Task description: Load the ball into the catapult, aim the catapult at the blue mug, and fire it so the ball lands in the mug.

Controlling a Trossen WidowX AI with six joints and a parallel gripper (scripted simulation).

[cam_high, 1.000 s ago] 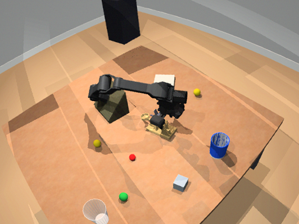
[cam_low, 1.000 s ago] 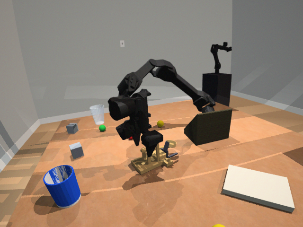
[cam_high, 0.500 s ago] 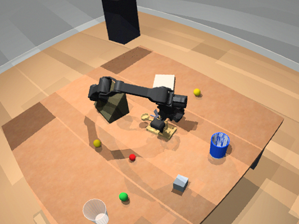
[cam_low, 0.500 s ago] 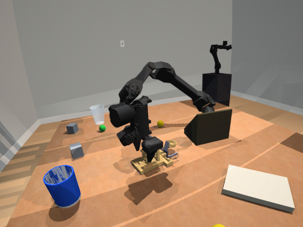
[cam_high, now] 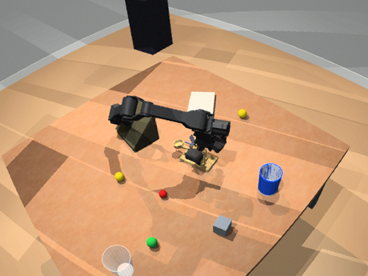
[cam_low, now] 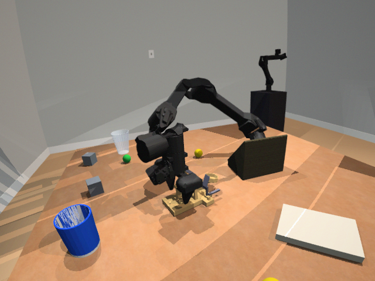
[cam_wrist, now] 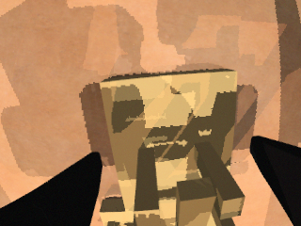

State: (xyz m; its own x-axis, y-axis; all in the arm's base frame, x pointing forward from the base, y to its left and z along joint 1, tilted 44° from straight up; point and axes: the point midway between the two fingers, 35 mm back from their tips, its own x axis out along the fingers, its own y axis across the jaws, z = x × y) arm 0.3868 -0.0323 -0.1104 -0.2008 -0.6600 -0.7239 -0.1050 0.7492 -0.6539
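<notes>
Right now the red ball is 2 cm behind my gripper tip, 23 cm to the right of it and 2 cm below it. The rest, counted from my gripper tip: white slab 25 cm behind, 30 cm to the left, 2 cm below; wooden catapult 7 cm behind, 1 cm to the left, 2 cm above; blue mug 29 cm ahead, 4 cm to the left.
</notes>
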